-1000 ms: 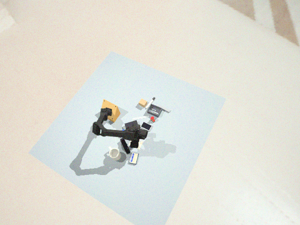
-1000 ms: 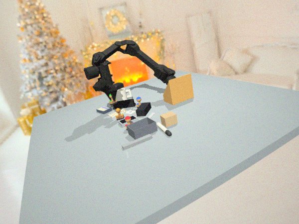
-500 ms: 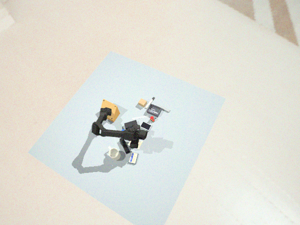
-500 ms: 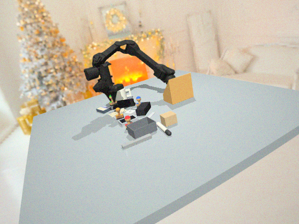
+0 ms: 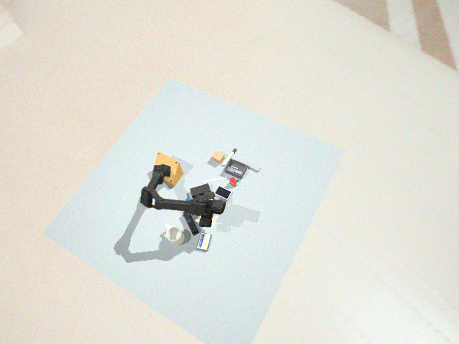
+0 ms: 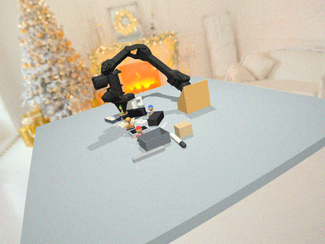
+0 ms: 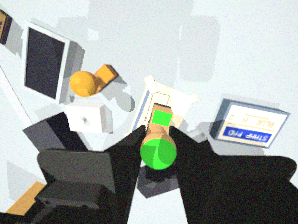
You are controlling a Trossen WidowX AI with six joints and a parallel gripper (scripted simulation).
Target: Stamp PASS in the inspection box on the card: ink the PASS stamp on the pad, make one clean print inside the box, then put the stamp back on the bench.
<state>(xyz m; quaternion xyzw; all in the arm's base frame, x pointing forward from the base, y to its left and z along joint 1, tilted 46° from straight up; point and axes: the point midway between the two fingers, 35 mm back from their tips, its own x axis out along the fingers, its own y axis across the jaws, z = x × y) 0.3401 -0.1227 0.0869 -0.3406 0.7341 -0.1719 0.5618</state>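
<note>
The cream card lies 7 cm below my gripper tip, 2 cm behind it and 1 cm to the right of it. Also, from my gripper tip: black bar (9 cm behind, 7 cm to the right, 5 cm below); then orange-knobbed stamp (8 cm to the left, 5 cm below, 1 cm ahead); then green-knobbed stamp (right at my gripper tip).
</note>
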